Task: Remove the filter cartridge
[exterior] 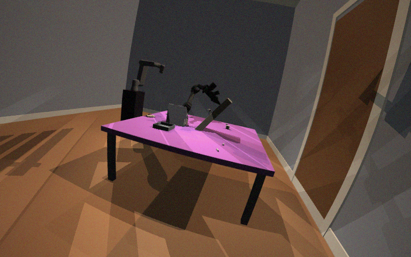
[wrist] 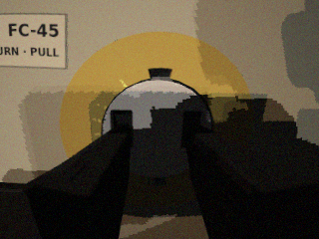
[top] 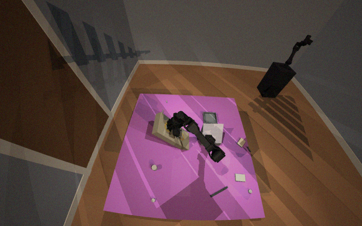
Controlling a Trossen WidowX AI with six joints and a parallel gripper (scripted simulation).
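My gripper tip is now 2 cm short of the round grey filter cartridge and 1 cm above it. Round my gripper tip: dark tray (44 cm behind, 27 cm to the right, 27 cm below).
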